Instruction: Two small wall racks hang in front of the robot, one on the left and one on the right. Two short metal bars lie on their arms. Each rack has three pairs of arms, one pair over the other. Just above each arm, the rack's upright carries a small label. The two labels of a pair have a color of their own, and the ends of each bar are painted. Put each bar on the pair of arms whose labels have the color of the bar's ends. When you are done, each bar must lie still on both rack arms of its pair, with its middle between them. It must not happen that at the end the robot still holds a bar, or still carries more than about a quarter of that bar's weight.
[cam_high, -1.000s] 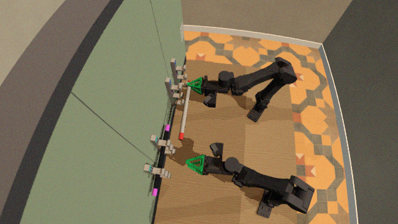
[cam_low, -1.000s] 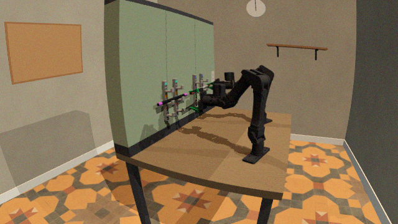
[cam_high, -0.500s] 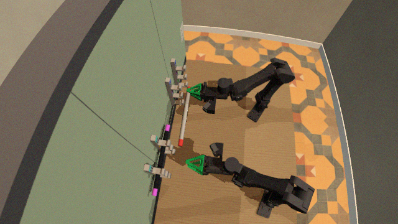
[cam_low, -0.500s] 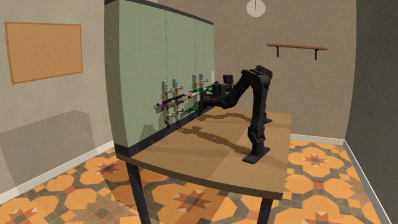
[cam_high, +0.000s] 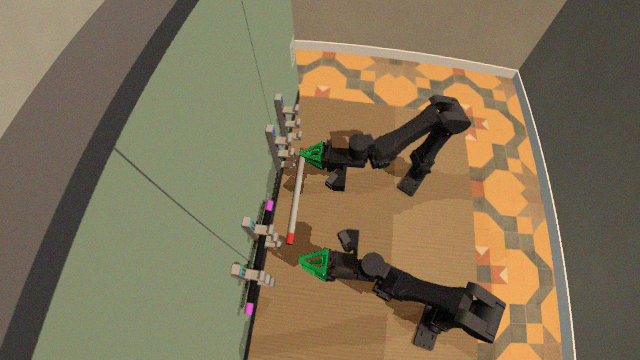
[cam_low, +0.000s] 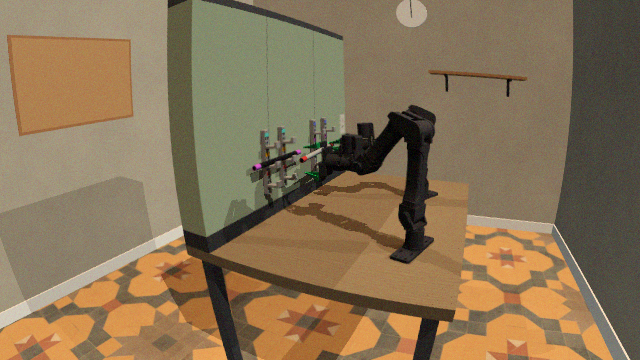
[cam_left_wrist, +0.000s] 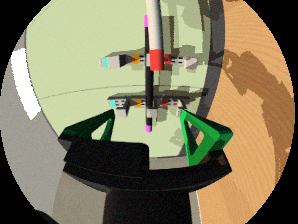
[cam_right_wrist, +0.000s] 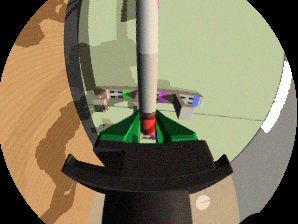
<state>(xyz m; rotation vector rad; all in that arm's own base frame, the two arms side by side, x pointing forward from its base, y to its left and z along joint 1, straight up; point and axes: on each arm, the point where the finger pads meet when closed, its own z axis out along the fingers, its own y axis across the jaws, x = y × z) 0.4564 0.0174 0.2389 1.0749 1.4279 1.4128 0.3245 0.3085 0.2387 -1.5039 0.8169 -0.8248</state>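
Right now the bar is 12 cm ahead of my left hand, 2 cm to the right of it and 1 cm below it. From my left hand the other things lie so: green wall panel (20 cm ahead, 21 cm to the right, 19 cm above).
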